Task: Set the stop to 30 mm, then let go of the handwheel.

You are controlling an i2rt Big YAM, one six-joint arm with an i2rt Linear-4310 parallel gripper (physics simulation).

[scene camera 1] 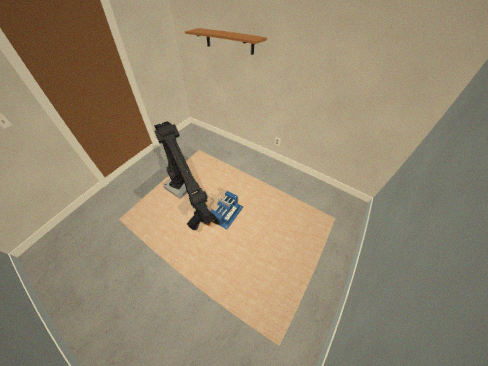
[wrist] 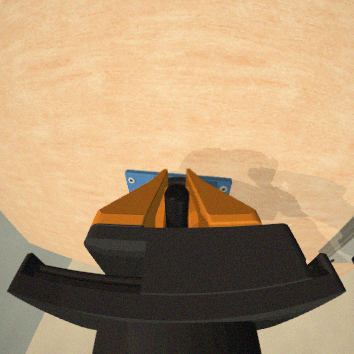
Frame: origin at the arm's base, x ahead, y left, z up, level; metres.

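Where they show: gripper, fingertip midpoint: (scene camera 1: pixel 209 224) (wrist: pixel 176 175); arm's base, origin of the base link: (scene camera 1: pixel 178 181).
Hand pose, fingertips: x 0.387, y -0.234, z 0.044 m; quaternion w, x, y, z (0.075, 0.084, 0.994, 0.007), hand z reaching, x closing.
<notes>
Things, the pixels of their top centre, and the offset from my fingertips. "pt": a spot on its surface instead. Level surfaces: height alone.
- pale scale strip, surface spot: (scene camera 1: pixel 231 213) pt 0.087 m ahead, 0.134 m left, 0.024 m down
- light grey block, middle of its top: (scene camera 1: pixel 224 201) 0.032 m ahead, 0.162 m left, 0.044 m up
- black round handle, middle of its top: (wrist: pixel 174 226) 0.002 m back, 0.015 m left, 0.038 m up
- handwheel, surface spot: (wrist: pixel 176 180) pt 0.013 m ahead, 0.038 m left, 0.041 m down
- wooden board, its level: 0.080 m down
The blue fixture (scene camera 1: pixel 237 211) (wrist: pixel 142 179) lies on the wooden board, with a pale scale strip (scene camera 1: pixel 231 213) along it and a light grey block (scene camera 1: pixel 224 201), seemingly the stop, across its rails. The scale reading is too small to tell. My gripper (scene camera 1: pixel 215 220) (wrist: pixel 176 175) is at the fixture's near left end, where the handwheel is mostly hidden. In the wrist view its orange fingers stand close on both sides of a black round handle (wrist: pixel 176 204), seemingly the handwheel's grip. A dark rim of the handwheel (wrist: pixel 176 180) shows just beyond the fingertips.
The wooden board (scene camera 1: pixel 270 250) (wrist: pixel 175 90) lies on the grey floor. The arm's base (scene camera 1: pixel 175 188) stands at the board's back left edge. A wall shelf (scene camera 1: pixel 225 35) hangs high above, and a brown door (scene camera 1: pixel 75 85) is at the left.
</notes>
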